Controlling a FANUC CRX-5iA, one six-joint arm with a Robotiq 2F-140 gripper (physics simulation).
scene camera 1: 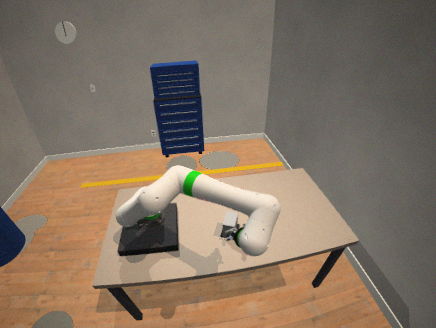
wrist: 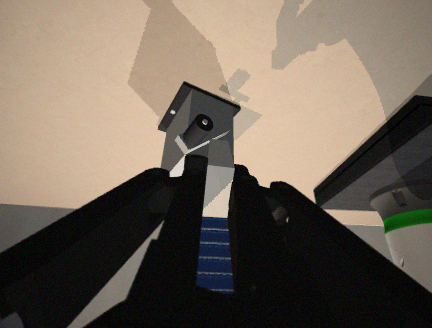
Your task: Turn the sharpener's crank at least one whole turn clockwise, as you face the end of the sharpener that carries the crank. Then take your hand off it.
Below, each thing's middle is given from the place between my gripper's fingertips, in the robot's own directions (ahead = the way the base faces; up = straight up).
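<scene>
I see the sharpener [wrist: 190,101], which is 120 mm below my hand. It is also 130 mm to the left of the hand and 50 mm ahead of it.
</scene>
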